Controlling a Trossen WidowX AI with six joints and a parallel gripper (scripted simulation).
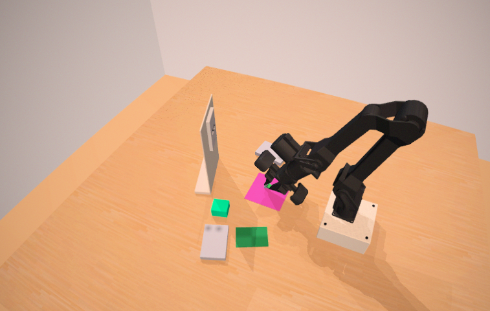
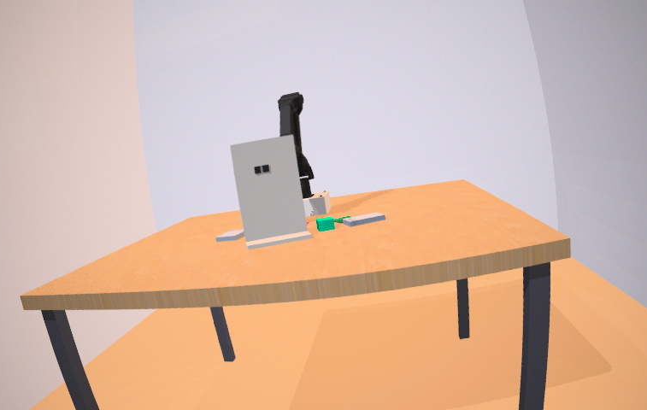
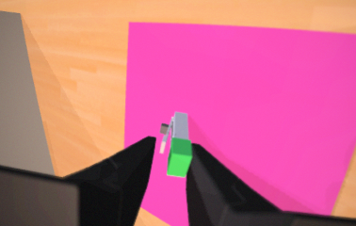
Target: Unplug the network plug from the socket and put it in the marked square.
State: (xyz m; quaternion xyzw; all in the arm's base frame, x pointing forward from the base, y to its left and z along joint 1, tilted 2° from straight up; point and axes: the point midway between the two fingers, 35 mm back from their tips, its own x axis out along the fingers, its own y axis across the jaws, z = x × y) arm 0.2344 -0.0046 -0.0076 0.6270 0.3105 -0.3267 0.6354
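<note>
Now: gripper tip right at the green plug. From my gripper tip the other things lie so: thin grey tab: 1 cm ahead; then pink marked square: 2 cm below, 1 cm behind; then bright green cube: 14 cm to the left, 9 cm ahead.
</note>
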